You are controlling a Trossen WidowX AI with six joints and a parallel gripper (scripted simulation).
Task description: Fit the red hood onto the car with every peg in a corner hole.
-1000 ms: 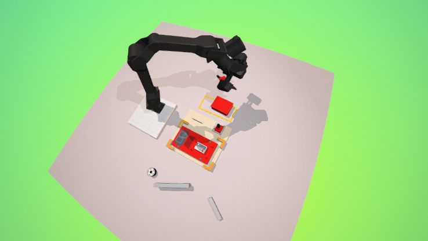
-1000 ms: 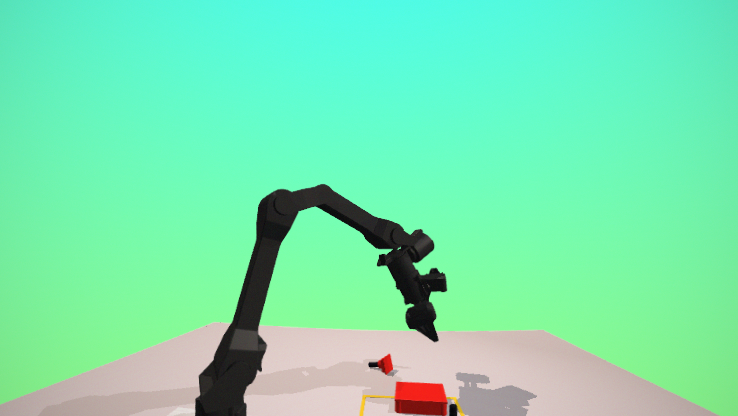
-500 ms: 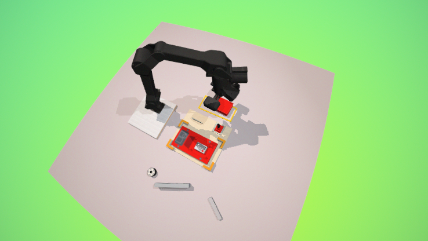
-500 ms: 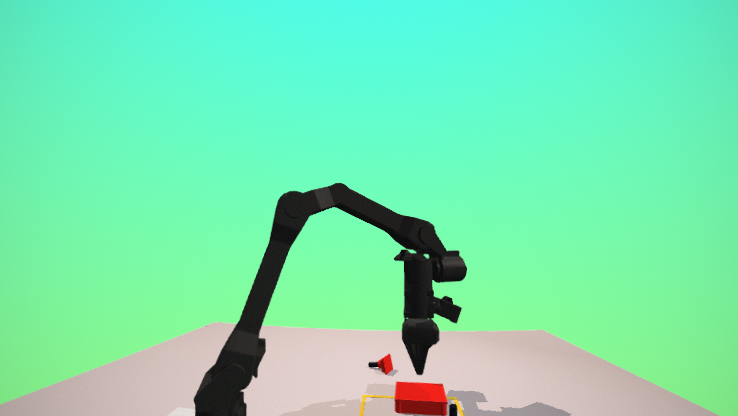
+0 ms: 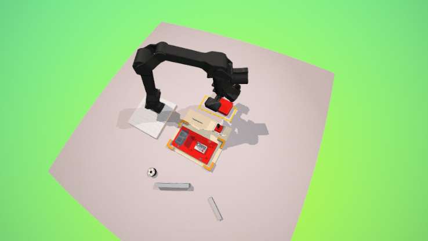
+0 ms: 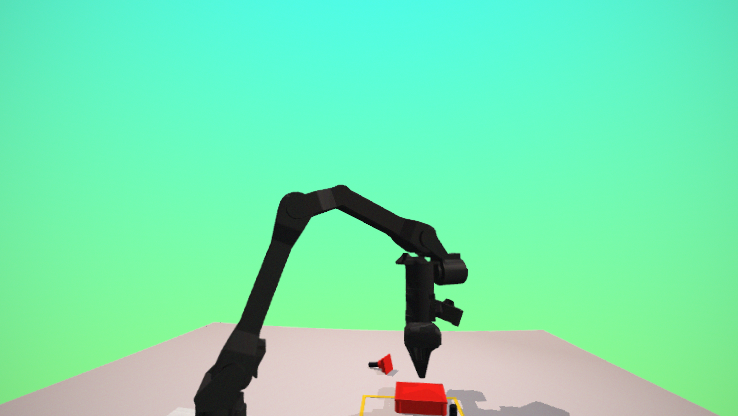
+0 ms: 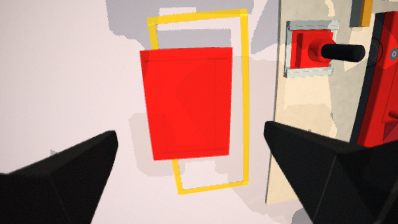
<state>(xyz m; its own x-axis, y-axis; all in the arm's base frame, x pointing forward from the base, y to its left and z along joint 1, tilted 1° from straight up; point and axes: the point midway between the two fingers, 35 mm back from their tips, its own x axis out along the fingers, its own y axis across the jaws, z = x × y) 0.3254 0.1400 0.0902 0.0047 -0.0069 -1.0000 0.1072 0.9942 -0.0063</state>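
Right now the red hood is 60 mm below my gripper tip. The rest, counted from my gripper tip: grey holder 120 mm to the right, 40 mm below, 30 mm ahead; then grey twin bar 450 mm to the right, 50 mm below, 50 mm behind.
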